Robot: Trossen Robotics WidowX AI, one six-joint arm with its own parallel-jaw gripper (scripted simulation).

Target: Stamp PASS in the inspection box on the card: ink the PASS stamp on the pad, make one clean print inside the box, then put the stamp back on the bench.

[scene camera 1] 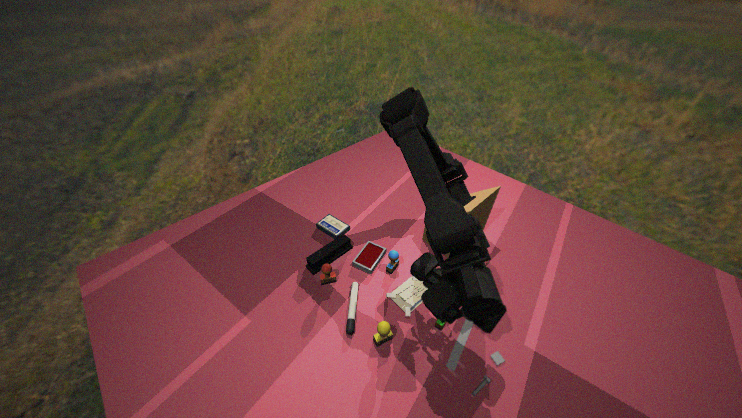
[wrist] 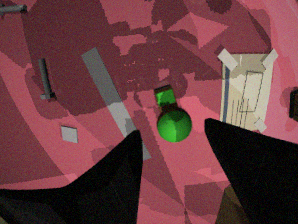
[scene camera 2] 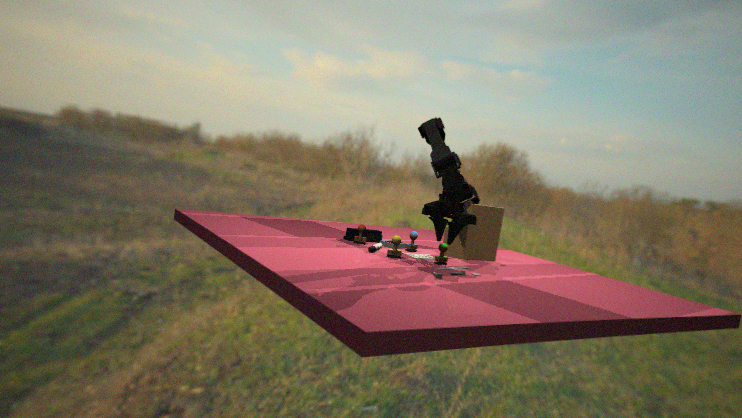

Labels:
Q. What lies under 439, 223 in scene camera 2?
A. My gripper.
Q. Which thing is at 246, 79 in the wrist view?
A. A cream card.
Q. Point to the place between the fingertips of my gripper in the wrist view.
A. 172, 130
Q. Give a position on a black box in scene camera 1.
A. At 329, 253

